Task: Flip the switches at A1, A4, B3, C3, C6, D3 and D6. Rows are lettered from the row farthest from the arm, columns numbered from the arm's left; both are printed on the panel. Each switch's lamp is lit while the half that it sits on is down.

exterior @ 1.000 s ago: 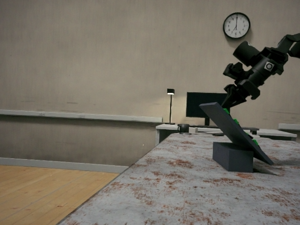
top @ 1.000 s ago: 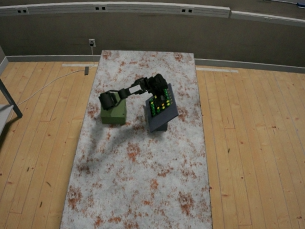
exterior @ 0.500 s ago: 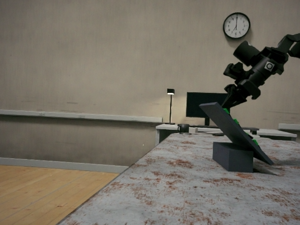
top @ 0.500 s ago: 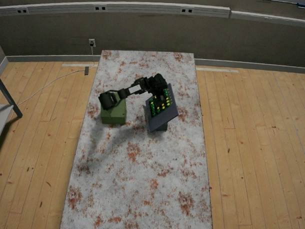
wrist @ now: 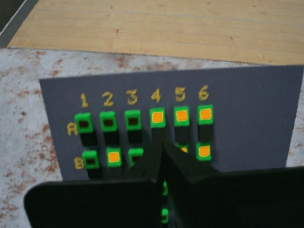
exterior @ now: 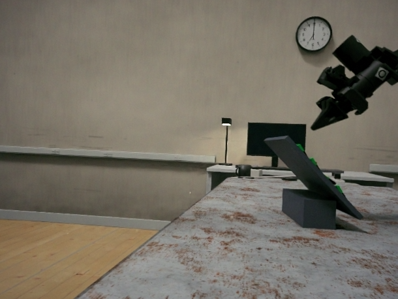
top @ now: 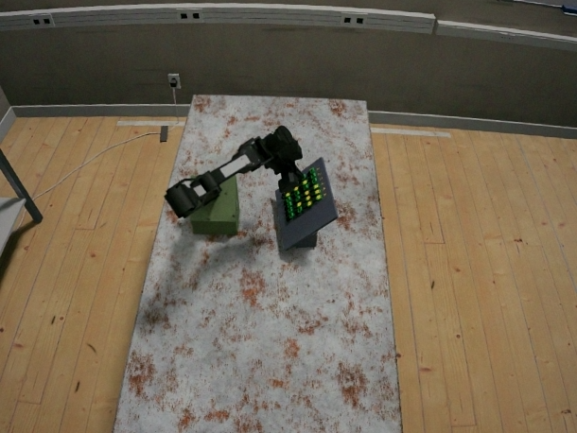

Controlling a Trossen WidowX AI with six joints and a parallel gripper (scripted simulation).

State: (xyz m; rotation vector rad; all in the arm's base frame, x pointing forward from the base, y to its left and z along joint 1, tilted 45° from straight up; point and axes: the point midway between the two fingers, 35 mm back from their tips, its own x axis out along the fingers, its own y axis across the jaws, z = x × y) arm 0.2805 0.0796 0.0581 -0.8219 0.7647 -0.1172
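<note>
Right now my hand is 2 cm short of the rocker switch B1, 7 cm to the right of it and 10 cm above it.
</note>
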